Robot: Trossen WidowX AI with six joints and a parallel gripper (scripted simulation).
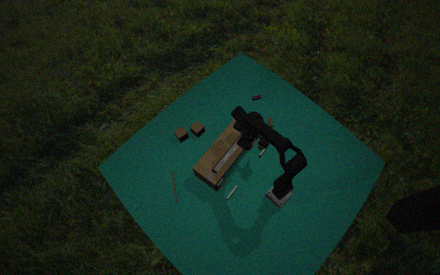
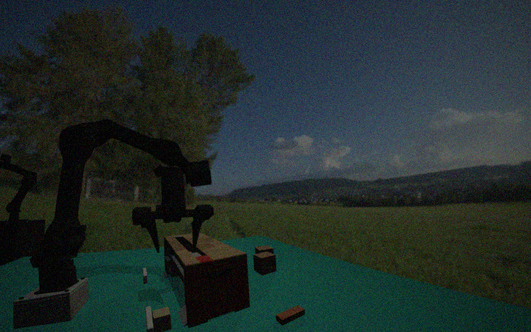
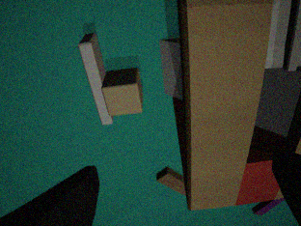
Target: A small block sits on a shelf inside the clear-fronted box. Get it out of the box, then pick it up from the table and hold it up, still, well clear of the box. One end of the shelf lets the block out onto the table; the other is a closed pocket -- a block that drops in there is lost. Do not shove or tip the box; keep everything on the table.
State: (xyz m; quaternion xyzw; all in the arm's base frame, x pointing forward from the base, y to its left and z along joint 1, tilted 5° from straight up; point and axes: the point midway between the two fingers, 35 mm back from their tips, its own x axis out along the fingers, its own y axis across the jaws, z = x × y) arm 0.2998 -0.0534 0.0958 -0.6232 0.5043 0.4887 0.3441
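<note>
Right now the tan block is 13 cm below my gripper tip, 5 cm to the right of it and 3 cm behind it. From my gripper tip the other things lie so: purple block: 25 cm to the right, 24 cm ahead, 14 cm below; long brown box: 12 cm to the left, 8 cm below; thin rod: 47 cm to the left, 14 cm below, 8 cm ahead.
</note>
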